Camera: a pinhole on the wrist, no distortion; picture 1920 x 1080 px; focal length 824.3 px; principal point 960.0 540.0 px. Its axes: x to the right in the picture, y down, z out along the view. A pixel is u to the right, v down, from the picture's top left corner.
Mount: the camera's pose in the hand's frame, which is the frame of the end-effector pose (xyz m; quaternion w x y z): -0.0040 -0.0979 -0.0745 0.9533 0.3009 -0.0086 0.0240
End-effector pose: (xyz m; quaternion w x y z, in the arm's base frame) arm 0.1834 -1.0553 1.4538 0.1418 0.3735 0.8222 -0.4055
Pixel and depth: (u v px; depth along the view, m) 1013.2 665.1 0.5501
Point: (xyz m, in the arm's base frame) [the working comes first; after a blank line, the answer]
In the camera's frame: 0.0355 0.0835 0.5501

-0.1149 -1.5055 1.3647
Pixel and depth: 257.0 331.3 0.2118
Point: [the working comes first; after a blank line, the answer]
In the camera's frame: -0.1806 -0.0536 0.2118

0.1056 -1.3007 1.6637
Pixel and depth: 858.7 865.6 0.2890
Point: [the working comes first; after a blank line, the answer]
In the camera's frame: -0.0355 0.1142 0.2890

0.0735 -1.3206 1.4319
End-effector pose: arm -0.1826 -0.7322 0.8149 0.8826 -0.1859 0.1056 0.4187
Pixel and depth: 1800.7 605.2 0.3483
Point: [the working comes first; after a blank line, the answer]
In the camera's frame: 0.3552 0.0275 0.3483

0.2464 -0.5407 0.9739
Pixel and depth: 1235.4 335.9 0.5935
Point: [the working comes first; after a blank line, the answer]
In the camera's frame: 0.1983 -0.1470 0.5935

0.3820 -0.7727 1.1812
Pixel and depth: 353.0 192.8 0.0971
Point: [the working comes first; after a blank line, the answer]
In the camera's frame: -0.0715 -0.0409 0.0971

-0.0815 -0.9025 0.8668
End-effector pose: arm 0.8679 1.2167 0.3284 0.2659 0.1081 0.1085 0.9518
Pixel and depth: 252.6 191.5 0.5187
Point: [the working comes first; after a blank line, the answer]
In the camera's frame: -0.4451 -0.2193 0.5187

1.5759 1.5112 0.3078
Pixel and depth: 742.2 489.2 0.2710
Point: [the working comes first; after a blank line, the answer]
In the camera's frame: -0.0716 -0.0167 0.2710

1.0968 1.4226 0.3752
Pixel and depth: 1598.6 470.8 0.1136
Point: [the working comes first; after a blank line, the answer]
In the camera's frame: 0.0880 -0.0095 0.1136

0.8825 1.4034 0.3117
